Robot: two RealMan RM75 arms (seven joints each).
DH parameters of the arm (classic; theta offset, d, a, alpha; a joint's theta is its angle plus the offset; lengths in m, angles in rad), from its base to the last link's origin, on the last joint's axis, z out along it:
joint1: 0 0.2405 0 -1.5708
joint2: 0 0 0 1.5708
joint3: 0 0.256 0 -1.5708
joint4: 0 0 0 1.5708
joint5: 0 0.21 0 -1.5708
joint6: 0 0 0 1.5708
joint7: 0 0.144 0 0
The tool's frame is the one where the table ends.
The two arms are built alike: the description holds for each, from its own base.
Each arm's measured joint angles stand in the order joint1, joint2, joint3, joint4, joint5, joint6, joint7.
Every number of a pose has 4 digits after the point. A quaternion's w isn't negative.
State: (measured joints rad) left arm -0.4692 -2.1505 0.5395 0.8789 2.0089 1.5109 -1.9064; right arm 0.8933 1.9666 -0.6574 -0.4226 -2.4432 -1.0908 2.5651
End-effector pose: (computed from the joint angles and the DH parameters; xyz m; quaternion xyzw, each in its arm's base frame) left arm -0.2712 0.3372 0.0351 -0.8273 -0.4359 -0.3051 0.1803; right arm 0.2475 0.4349 0.0005 -0.7323 0.6453 0.1052 0.1901
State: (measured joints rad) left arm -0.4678 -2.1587 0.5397 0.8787 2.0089 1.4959 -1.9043; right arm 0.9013 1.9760 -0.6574 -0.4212 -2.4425 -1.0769 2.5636
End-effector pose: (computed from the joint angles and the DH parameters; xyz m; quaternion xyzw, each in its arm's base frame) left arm -0.2715 0.3376 0.0323 -0.8247 -0.4386 -0.3059 0.1845; right arm 0.2434 0.4365 -0.0037 -0.7342 0.6425 0.1075 0.1911
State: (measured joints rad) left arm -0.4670 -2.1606 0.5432 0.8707 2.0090 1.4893 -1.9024; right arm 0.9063 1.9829 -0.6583 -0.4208 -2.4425 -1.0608 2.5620
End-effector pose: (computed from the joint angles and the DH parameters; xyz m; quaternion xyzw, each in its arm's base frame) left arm -0.2722 0.3373 0.0297 -0.8236 -0.4413 -0.3053 0.1834; right arm 0.2412 0.4381 -0.0062 -0.7352 0.6399 0.1094 0.1950
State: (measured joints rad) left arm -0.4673 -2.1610 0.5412 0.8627 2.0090 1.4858 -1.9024; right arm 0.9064 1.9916 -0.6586 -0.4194 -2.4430 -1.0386 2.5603
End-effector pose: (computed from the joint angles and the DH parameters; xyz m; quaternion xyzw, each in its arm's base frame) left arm -0.2730 0.3370 0.0283 -0.8216 -0.4446 -0.3064 0.1827; right arm 0.2413 0.4388 -0.0095 -0.7339 0.6393 0.1113 0.2009
